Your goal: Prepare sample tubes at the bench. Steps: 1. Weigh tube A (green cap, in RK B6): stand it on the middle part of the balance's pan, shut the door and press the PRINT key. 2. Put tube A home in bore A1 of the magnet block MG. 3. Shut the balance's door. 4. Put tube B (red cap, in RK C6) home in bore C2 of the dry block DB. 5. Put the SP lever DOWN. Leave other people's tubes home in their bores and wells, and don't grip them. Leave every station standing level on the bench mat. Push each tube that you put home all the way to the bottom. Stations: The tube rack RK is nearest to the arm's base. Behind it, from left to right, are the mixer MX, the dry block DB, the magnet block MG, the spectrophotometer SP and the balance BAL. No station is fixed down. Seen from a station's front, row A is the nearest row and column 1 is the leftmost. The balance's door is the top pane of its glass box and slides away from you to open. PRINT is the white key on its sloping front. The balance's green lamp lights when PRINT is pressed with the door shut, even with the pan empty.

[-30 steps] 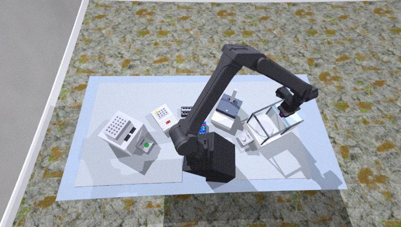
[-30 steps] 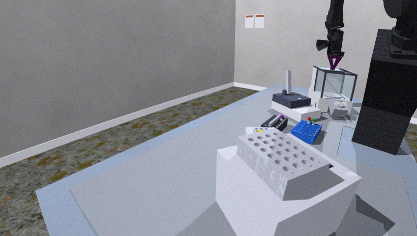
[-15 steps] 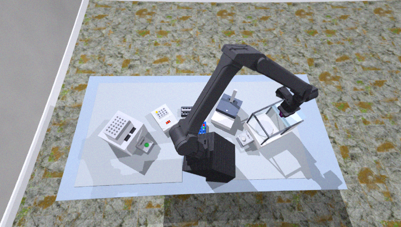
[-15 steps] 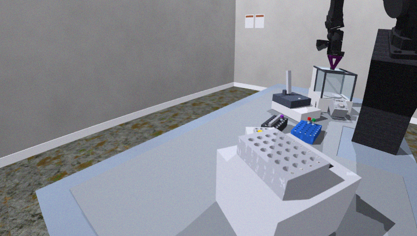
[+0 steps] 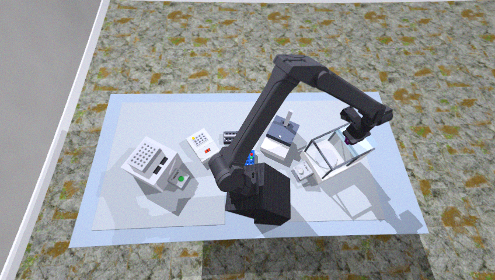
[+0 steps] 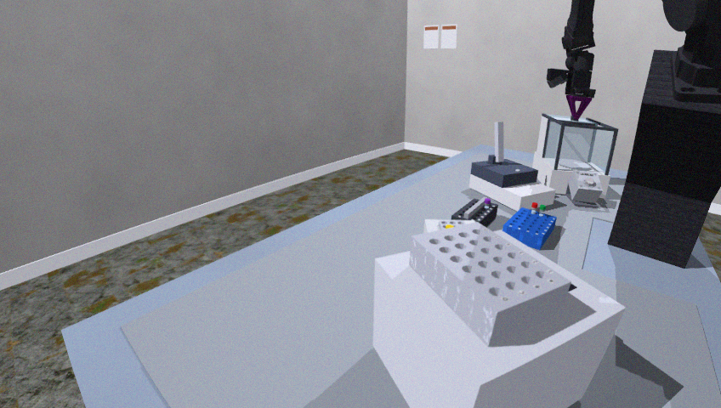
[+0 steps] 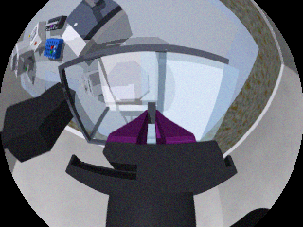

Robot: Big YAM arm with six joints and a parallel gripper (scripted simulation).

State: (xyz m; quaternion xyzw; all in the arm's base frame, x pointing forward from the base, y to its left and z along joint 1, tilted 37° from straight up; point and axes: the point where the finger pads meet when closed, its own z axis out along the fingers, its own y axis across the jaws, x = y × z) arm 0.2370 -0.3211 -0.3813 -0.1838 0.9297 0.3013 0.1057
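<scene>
My hand is 3 cm to the left of the balance door, 1 cm short of it and 1 cm above it. Also, from my hand: white print key: 19 cm to the left, 15 cm below, 8 cm behind; SP lever: 24 cm to the left, 18 cm ahead, 8 cm below; round pan: 14 cm below, 6 cm to the left, 2 cm behind.
</scene>
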